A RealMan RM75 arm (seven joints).
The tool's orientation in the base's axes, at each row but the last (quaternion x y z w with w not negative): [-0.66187, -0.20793, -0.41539, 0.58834]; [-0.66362, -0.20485, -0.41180, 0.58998]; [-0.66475, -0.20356, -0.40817, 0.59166]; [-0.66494, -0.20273, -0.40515, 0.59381]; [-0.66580, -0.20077, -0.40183, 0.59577]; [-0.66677, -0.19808, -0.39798, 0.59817]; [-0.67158, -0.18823, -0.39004, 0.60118]
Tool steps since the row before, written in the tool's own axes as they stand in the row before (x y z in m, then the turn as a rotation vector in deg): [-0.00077, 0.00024, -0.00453, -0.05, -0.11, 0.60]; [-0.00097, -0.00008, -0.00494, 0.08, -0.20, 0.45]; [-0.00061, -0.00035, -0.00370, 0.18, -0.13, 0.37]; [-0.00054, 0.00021, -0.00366, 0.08, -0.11, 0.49]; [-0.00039, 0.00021, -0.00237, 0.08, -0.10, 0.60]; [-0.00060, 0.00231, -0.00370, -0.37, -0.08, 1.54]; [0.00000, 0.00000, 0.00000, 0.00, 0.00, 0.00]
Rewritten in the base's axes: [-0.00164, -0.00420, -0.00093, 0.07, 0.61, 0.05]; [-0.00213, -0.00448, -0.00089, 0.03, 0.46, 0.20]; [-0.00174, -0.00332, -0.00038, 0.12, 0.34, 0.23]; [-0.00125, -0.00342, -0.00067, 0.11, 0.47, 0.15]; [-0.00078, -0.00222, -0.00051, 0.15, 0.58, 0.14]; [0.00026, -0.00388, -0.00206, 0.17, 1.57, -0.18]; [0.00000, 0.00000, 0.00000, 0.00, 0.00, 0.00]
